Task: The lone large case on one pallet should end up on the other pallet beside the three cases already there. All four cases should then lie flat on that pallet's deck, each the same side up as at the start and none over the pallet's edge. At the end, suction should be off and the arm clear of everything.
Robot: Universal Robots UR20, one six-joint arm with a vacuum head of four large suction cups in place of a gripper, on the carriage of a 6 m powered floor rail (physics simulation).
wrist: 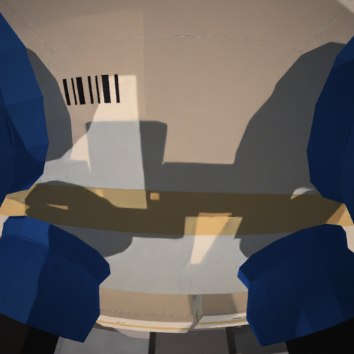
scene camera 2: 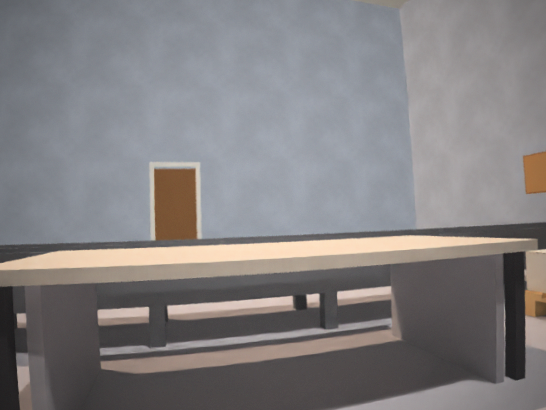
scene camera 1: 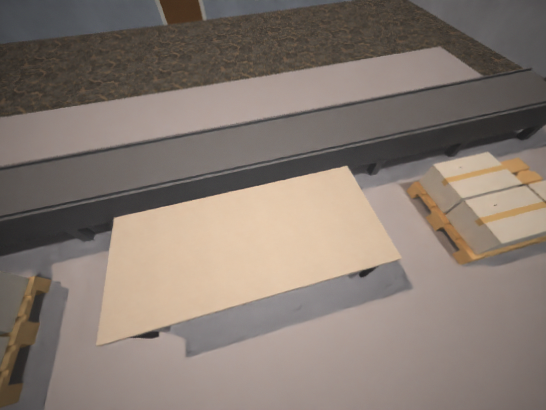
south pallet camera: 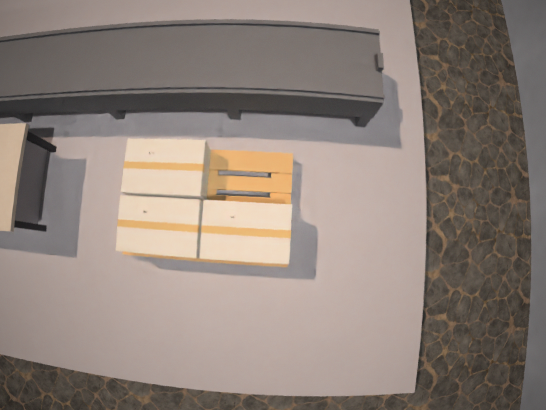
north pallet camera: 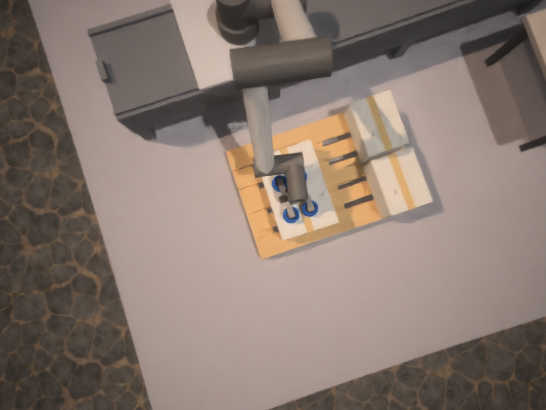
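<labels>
Case [south pallet camera: 164,226] at 2.50 m from the lens; another case [south pallet camera: 172,168] at 2.54 m from the lens; pallet [south pallet camera: 280,165] at 2.72 m from the lens.
</labels>
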